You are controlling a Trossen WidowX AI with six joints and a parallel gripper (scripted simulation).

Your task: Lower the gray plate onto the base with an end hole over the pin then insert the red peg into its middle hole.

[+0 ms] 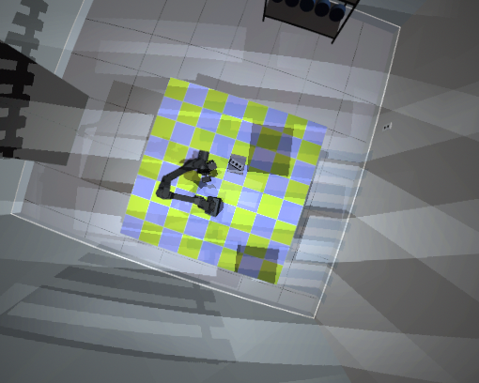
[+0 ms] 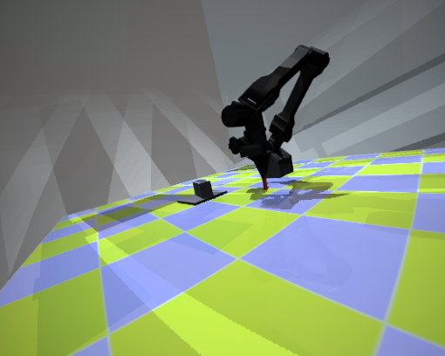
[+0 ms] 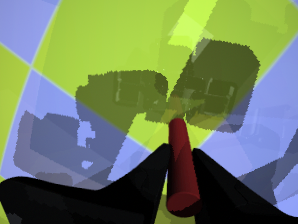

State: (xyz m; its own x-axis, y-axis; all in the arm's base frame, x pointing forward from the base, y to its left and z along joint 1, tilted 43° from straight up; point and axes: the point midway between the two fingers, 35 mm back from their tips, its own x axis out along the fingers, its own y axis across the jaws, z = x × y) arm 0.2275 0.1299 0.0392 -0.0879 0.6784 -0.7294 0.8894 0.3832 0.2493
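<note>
My gripper tip is now 20 cm to the left of the gray plate and 10 cm short of it. Round my gripper tip: red peg (right at my gripper tip); dark base (18 cm to the right, 11 cm ahead, 4 cm below).
</note>
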